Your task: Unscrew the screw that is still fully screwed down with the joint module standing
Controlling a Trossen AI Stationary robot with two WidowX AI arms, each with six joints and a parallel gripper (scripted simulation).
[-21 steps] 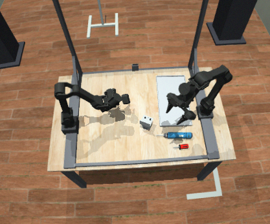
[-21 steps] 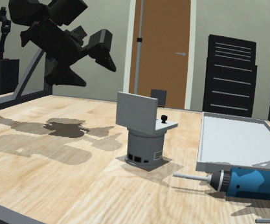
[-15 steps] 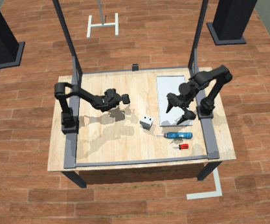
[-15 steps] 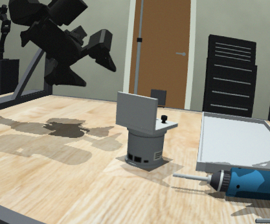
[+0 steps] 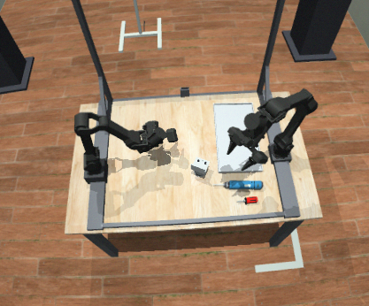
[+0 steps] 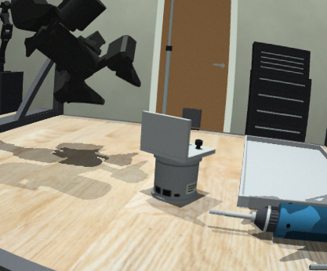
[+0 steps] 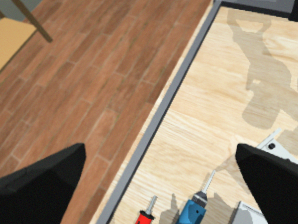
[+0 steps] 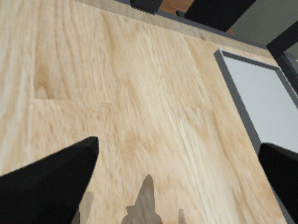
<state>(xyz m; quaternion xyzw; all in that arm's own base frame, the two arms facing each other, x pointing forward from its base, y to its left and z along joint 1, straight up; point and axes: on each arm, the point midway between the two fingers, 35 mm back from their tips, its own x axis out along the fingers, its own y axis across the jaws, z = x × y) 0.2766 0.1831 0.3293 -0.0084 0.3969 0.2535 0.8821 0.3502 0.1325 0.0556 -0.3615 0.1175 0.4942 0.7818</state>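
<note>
The grey joint module lies 160 mm ahead of my right hand, 150 mm to the left of it and 100 mm below it. From my right hand the other things lie so: l-shaped bracket: 160 mm ahead, 150 mm to the left, 60 mm below; black screw: 180 mm to the left, 150 mm ahead, 60 mm below; white tray: 370 mm to the left, 120 mm below, 20 mm behind.
</note>
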